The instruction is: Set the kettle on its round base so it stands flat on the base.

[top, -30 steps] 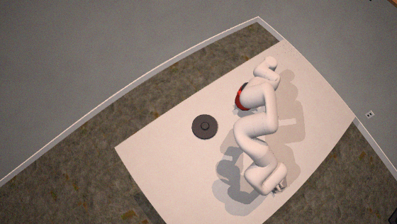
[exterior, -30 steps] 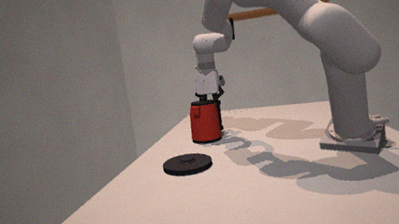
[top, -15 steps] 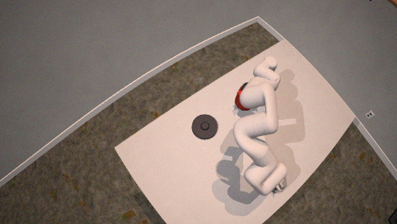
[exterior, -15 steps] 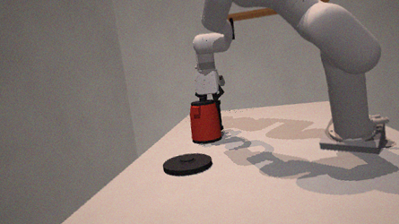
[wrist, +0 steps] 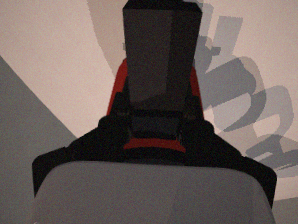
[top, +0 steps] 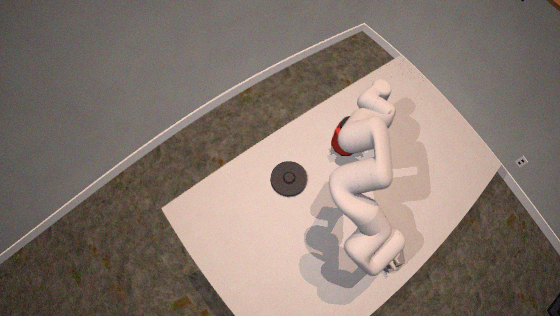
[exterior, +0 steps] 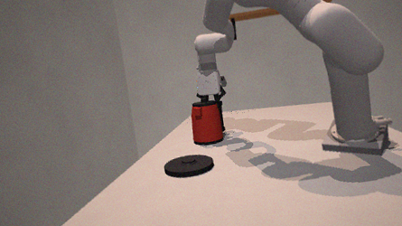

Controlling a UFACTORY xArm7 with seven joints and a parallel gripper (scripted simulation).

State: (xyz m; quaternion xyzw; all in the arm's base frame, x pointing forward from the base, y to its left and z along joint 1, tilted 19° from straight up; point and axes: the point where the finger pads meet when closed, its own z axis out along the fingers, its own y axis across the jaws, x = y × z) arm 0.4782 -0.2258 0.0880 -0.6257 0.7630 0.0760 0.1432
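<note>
Right now my hand is 1 cm short of the red kettle, 4 cm to the right of it and 5 cm above it. From my hand the other things lie so: round black base: 1 cm behind, 37 cm to the left, 12 cm below.
</note>
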